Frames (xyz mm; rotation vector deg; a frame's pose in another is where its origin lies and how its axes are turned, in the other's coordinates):
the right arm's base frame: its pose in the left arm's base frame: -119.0 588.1 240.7 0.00 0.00 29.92
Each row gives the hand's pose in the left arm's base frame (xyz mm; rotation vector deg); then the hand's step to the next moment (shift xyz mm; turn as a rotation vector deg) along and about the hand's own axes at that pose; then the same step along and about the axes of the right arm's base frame.
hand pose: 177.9 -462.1 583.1 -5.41 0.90 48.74
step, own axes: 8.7 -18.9 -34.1 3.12 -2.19 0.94
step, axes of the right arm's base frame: 13.5 -18.1 -32.9 3.68 -0.98 0.94
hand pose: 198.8 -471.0 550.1 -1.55 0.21 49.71
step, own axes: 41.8 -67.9 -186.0 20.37 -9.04 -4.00
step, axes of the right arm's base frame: 61.2 -54.5 -185.0 22.20 -1.71 -4.09
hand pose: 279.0 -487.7 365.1 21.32 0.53 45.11
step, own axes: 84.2 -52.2 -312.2 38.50 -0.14 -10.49
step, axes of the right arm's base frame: 106.3 83.9 -298.3 37.38 13.09 -4.88
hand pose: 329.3 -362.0 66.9 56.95 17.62 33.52
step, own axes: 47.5 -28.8 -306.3 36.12 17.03 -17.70
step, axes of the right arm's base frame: 23.4 250.7 -183.0 33.15 27.80 6.00
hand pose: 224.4 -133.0 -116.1 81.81 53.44 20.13
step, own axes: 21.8 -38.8 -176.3 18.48 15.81 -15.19
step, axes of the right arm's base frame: -44.7 174.9 -22.0 17.74 19.96 10.45
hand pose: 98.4 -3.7 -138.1 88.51 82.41 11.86
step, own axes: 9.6 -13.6 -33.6 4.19 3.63 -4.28
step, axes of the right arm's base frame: -14.0 34.7 2.7 3.77 5.18 2.83
